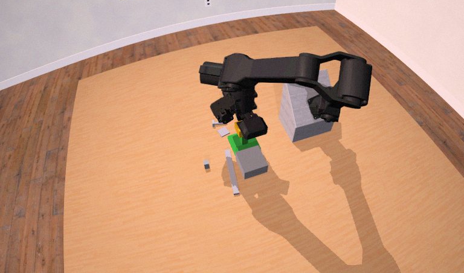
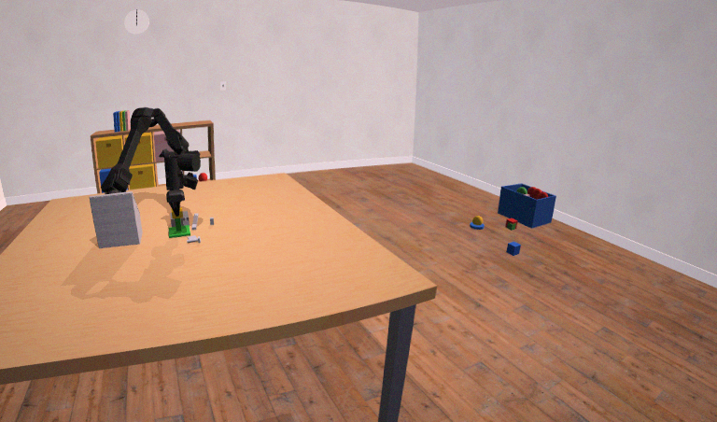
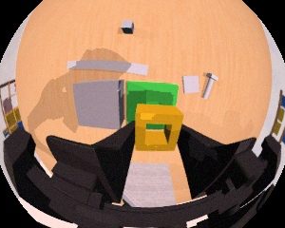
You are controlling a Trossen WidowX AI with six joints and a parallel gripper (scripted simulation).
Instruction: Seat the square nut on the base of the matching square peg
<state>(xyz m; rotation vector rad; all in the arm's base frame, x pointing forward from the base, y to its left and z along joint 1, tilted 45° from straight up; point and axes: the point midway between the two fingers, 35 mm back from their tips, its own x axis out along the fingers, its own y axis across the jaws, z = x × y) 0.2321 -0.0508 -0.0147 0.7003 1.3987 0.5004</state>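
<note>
My hand is 9 cm above the grey block, 8 cm to the right of it and 1 cm short of it. From my hand the other things lie so: bolt (11 cm to the right, 10 cm below, 4 cm ahead); then flat grey plate (10 cm below, 7 cm to the right, 4 cm ahead); then long grey bar (10 cm below, 8 cm to the left, 7 cm ahead).
</note>
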